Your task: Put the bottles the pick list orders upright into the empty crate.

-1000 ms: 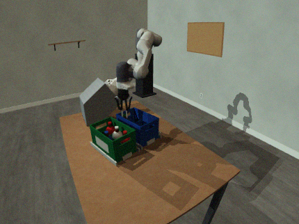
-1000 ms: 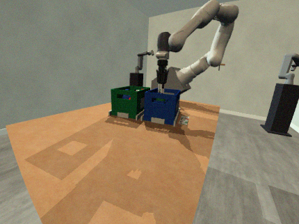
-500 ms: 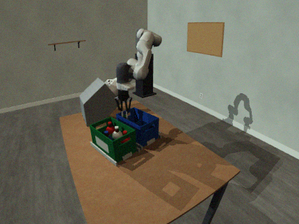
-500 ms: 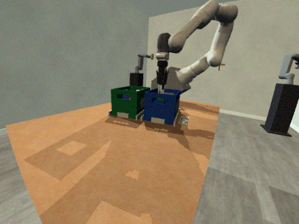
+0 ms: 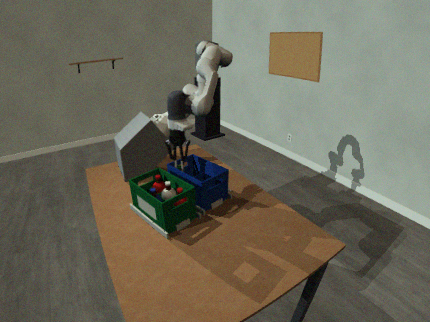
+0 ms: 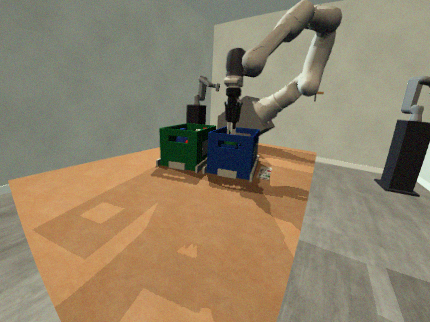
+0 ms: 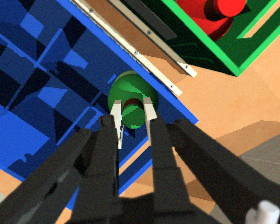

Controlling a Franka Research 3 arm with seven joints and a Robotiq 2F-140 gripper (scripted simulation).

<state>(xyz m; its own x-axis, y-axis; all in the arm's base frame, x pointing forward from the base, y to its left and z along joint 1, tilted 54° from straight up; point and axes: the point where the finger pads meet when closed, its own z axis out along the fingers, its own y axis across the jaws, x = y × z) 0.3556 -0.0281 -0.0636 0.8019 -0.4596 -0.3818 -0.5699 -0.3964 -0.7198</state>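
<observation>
My gripper is now 8 cm above the green bottle. Round my hand: white bottle: 13 cm to the right, 11 cm ahead, 8 cm below; then green crate: 17 cm to the right, 12 cm ahead, 9 cm below; then blue crate: 9 cm below, 8 cm ahead, 6 cm to the left.
</observation>
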